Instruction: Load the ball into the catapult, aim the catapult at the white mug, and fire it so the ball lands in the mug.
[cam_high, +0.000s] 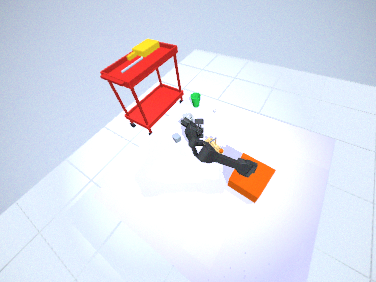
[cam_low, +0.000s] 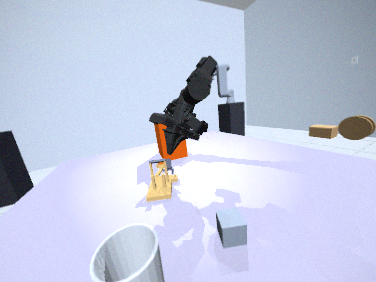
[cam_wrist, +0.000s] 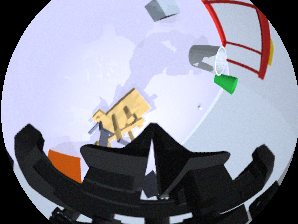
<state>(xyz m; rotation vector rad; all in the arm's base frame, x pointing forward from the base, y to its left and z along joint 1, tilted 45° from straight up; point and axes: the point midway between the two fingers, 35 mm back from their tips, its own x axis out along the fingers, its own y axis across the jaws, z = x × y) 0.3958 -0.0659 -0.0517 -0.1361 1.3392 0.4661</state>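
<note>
Now: gripper tip 17 cm past the orange ball, 8 cm above it and 1 cm to the right of it. Round my gripper tip: wooden catapult: 10 cm behind, 9 cm below; grey cube: 21 cm ahead, 12 cm below, 5 cm to the left; white mug: 22 cm ahead, 14 cm to the right, 12 cm below.
</note>
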